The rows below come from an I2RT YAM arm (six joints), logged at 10 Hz.
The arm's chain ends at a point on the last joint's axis. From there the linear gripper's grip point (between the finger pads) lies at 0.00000 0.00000 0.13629 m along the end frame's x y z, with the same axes.
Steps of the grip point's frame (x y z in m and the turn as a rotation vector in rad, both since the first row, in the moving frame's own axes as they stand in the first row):
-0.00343 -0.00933 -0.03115 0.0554 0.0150 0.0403
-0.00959 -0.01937 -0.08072 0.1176 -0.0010 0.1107
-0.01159 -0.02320 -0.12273 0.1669 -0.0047 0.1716
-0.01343 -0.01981 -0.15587 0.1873 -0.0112 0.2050
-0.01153 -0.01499 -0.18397 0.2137 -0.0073 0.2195
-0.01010 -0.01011 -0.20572 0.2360 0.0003 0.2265
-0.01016 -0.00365 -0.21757 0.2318 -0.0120 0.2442
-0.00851 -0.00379 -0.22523 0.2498 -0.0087 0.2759
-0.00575 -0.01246 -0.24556 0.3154 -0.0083 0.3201
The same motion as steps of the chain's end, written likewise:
-0.00562 -0.00183 -0.03093 0.0554 0.0150 0.0403
-0.01034 -0.00340 -0.07978 0.1176 -0.0010 0.1107
-0.01290 -0.00062 -0.12084 0.1669 -0.0047 0.1716
-0.01452 0.00555 -0.15349 0.1873 -0.0112 0.2050
-0.01372 0.01379 -0.18088 0.2137 -0.0073 0.2195
-0.01375 0.02148 -0.20196 0.2360 0.0003 0.2265
-0.01238 0.02755 -0.21393 0.2318 -0.0120 0.2442
-0.01199 0.02964 -0.22102 0.2498 -0.0087 0.2759
-0.01142 0.02927 -0.23889 0.3154 -0.0083 0.3201

